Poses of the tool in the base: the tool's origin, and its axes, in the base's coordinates. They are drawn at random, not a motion.
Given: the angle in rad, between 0 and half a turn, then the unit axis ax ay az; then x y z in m.
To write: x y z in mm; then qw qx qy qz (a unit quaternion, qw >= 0). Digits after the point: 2 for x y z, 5 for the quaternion.
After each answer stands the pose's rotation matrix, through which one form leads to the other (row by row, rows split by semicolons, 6 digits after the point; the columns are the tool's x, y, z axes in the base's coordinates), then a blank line. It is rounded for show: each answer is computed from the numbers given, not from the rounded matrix.
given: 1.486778 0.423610 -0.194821 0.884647 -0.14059 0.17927 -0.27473
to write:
-140.59 179.27 -274.73 0.73618 0.28669 -0.13185 0.59872
0.248306 -0.957128 0.149163; 0.805924 0.118690 -0.580000; 0.537430 0.264231 0.800844

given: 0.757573 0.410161 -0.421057 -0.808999 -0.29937 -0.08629 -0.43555
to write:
-299.37 -86.29 -435.55 0.92911 0.15167 -0.15570 -0.29916
0.772516 0.508679 -0.380084; -0.603145 0.774993 -0.188685; 0.198583 0.375008 0.905502

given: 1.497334 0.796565 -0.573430 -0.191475 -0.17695 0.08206 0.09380
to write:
-176.95 82.06 93.80 0.73260 0.54219 -0.39031 -0.13033
0.661341 -0.232290 -0.713211; -0.614207 0.378084 -0.692678; 0.430556 0.896155 0.107368

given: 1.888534 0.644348 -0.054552 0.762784 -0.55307 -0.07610 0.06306
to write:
-553.07 -76.10 63.06 0.58634 0.52197 -0.04419 0.61791
0.232477 -0.770735 0.593230; 0.678471 -0.308513 -0.666707; 0.696873 0.557483 0.451199

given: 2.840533 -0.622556 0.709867 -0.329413 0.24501 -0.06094 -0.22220
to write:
245.01 -60.94 -222.20 0.14996 -0.61552 0.70184 -0.32569
-0.197303 -0.766305 0.611431; -0.961669 0.030135 -0.272553; 0.190434 -0.641769 -0.742878

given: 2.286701 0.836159 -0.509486 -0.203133 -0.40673 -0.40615 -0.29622
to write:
-406.73 -406.15 -296.22 0.41455 0.76093 -0.46365 -0.18486
0.501721 -0.552338 -0.665732; -0.858866 -0.226365 -0.459466; 0.103082 0.802298 -0.587956

